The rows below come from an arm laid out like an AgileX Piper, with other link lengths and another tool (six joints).
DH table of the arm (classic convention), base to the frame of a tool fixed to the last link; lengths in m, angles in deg. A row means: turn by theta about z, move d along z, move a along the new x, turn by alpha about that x. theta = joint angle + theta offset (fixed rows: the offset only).
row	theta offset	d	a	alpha
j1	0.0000	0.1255	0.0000	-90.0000
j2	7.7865	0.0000	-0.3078	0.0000
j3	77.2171	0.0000	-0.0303	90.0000
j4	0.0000	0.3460	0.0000	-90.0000
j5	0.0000	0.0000	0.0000	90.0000
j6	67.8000	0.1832	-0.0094	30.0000
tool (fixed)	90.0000	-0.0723	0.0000	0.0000
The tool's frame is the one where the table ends.
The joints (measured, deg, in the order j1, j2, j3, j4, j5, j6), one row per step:
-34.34, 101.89, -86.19, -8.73, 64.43, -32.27
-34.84, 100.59, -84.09, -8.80, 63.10, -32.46
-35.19, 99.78, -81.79, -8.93, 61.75, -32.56
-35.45, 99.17, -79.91, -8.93, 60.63, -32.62
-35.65, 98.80, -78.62, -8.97, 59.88, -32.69
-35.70, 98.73, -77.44, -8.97, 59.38, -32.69
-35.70, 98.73, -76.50, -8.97, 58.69, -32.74
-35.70, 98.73, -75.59, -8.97, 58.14, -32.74
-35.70, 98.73, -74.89, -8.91, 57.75, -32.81
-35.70, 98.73, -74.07, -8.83, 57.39, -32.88
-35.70, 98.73, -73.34, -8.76, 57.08, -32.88
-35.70, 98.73, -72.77, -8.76, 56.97, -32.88
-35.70, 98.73, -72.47, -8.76, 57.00, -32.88
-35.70, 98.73, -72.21, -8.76, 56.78, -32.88
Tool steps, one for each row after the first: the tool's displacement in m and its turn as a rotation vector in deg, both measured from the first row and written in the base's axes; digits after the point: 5 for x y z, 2 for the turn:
-0.00742, 0.00007, -0.00206, -0.34, -0.36, -0.11
-0.01369, 0.00090, -0.00987, -0.34, -0.15, -0.13
-0.01858, 0.00196, -0.01668, -0.22, -0.03, -0.16
-0.02211, 0.00255, -0.02180, -0.13, 0.14, -0.17
-0.02458, 0.00395, -0.02891, 0.25, 0.63, -0.15
-0.02586, 0.00510, -0.03475, 0.42, 0.83, 0.00
-0.02736, 0.00634, -0.04048, 0.65, 1.12, 0.09
-0.02857, 0.00748, -0.04491, 0.89, 1.35, 0.19
-0.03020, 0.00895, -0.05016, 1.23, 1.69, 0.29
-0.03171, 0.01026, -0.05482, 1.54, 1.98, 0.31
-0.03321, 0.01136, -0.05856, 1.81, 2.35, 0.33
-0.03416, 0.01204, -0.06061, 2.01, 2.62, 0.32
-0.03456, 0.01239, -0.06216, 2.04, 2.65, 0.35

